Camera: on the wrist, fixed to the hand. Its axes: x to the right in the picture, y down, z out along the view.
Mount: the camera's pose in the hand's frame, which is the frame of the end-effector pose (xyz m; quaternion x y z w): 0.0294 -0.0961 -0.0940 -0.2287 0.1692 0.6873 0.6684
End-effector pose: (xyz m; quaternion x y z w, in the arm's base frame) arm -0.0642 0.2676 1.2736 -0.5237 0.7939 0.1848 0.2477
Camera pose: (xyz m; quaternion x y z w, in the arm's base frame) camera -0.0039 0.1571 1.3291 -0.1077 -0.8902 -0.3867 0.2155
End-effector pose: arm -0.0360 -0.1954 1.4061 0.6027 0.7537 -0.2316 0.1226
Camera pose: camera -0.1271 -0.1396 1.4929 0.9320 0.1632 0.2038 0.2514
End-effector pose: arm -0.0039 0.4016 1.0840 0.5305 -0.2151 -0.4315 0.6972
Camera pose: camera 0.0472 0.4231 0.9580 0.1203 -0.2917 0.2313 0.9203
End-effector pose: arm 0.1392 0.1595 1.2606 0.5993 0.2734 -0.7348 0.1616
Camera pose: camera 0.1526 0.2948 1.2397 0.6758 -0.0338 -0.2161 0.7038
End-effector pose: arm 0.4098 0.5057 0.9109 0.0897 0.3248 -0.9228 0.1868
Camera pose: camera 0.3483 0.6259 0.8842 0.3966 0.3981 -0.3989 0.7246
